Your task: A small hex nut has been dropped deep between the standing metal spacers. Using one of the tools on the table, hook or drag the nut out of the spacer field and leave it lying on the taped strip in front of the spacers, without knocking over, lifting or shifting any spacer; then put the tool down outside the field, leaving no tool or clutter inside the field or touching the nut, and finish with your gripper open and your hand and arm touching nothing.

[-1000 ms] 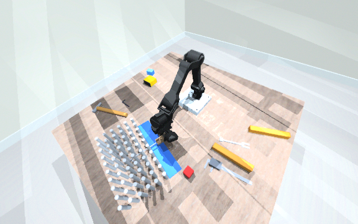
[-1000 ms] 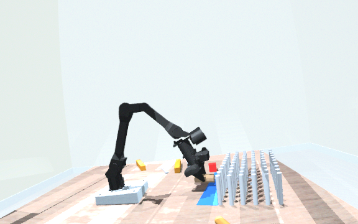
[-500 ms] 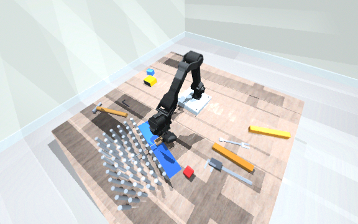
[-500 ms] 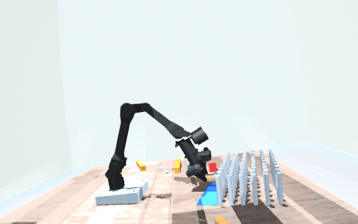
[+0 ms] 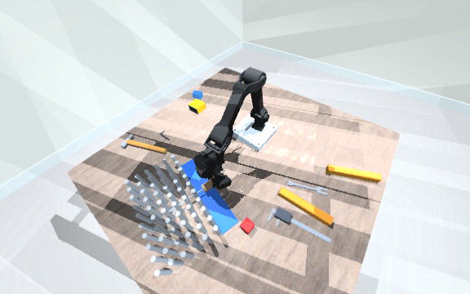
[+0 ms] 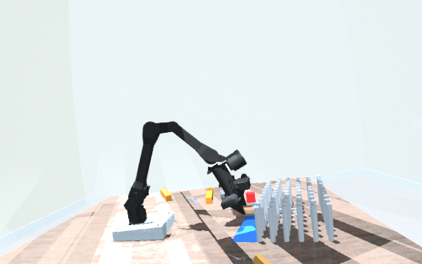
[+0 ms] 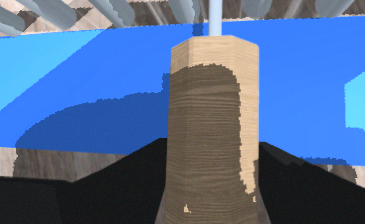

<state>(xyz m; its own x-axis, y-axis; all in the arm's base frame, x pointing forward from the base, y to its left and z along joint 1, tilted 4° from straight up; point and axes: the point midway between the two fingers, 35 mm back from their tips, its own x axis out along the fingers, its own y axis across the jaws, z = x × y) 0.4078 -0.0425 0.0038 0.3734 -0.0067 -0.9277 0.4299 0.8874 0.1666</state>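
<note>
My gripper tip is now 30 mm short of the blue taped strip, 30 mm above it and 20 mm to the left of it. Also, from my gripper tip: red cube 220 mm to the left, 80 mm ahead, 10 mm below; wrench 380 mm to the left, 200 mm behind, 30 mm below; hex nut 170 mm ahead, 80 mm to the right, 20 mm below.
</note>
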